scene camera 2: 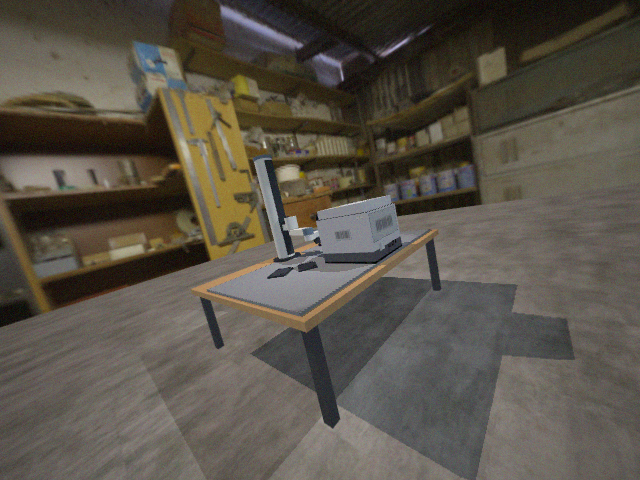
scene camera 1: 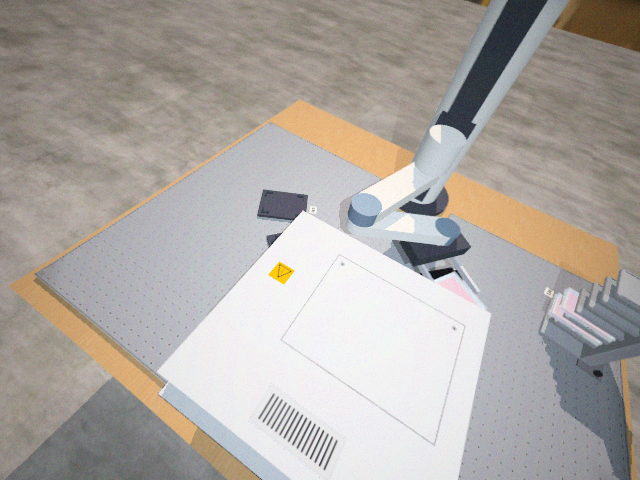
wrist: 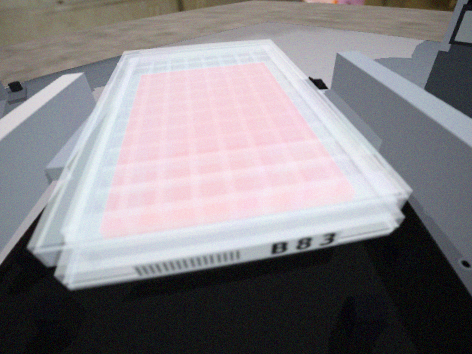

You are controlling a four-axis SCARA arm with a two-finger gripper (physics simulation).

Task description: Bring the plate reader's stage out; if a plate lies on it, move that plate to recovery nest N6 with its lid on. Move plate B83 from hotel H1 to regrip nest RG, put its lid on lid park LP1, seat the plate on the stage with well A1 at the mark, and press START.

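Pixels of known places: gripper, fingertip midpoint: [wrist: 212, 84]; arm's base, link origin: [scene camera 2: 287, 258].
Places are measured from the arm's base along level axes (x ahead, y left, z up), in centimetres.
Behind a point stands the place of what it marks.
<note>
Plate B83 [scene camera 1: 459, 289] {x 40.3, y 24.2, z 9.4 cm} [wrist: 225, 150] {x 39.9, y 21.0, z 9.2 cm} has a pink fill and a clear lid [wrist: 200, 57] {x 44.1, y 27.8, z 9.7 cm}. In the wrist view it sits slightly tilted between the two grey fingers, with the lid skewed on it. My gripper [scene camera 1: 453, 290] {x 42.8, y 25.2, z 9.2 cm} [wrist: 212, 84] {x 42.8, y 25.2, z 9.2 cm} is shut on plate B83; the finger pads meet its long sides. In scene camera 1 the plate is beside the white plate reader [scene camera 1: 320, 330] {x 81.7, y -0.4, z 35.9 cm} [scene camera 2: 356, 229] {x 91.4, y -14.6, z 21.6 cm}, partly hidden behind its housing. What lies under the plate is hidden. The reader's stage and START button do not show. A grey hotel [scene camera 1: 602, 356] {x 34.8, y 62.3, z 7.4 cm} with two pink plates stands at the right.
A dark flat nest [scene camera 1: 283, 204] {x 40.4, y -36.8, z 2.5 cm} [scene camera 2: 280, 272] {x 41.6, y -38.0, z 2.4 cm} lies beyond the reader's left side, its small label unreadable. Another dark nest [scene camera 1: 272, 239] {x 55.1, y -30.2, z 3.3 cm} [scene camera 2: 307, 266] {x 54.4, y -25.0, z 2.3 cm} is partly hidden by the reader in scene camera 1. The arm's column [scene camera 1: 496, 67] {x 7.7, y 1.7, z 50.1 cm} [scene camera 2: 272, 206] {x 5.1, y -5.6, z 47.3 cm} stands behind the reader on the table [scene camera 1: 330, 129] {x -13.7, y -49.5, z 0.0 cm} [scene camera 2: 248, 312] {x 62.5, y -75.1, z -3.5 cm}.
</note>
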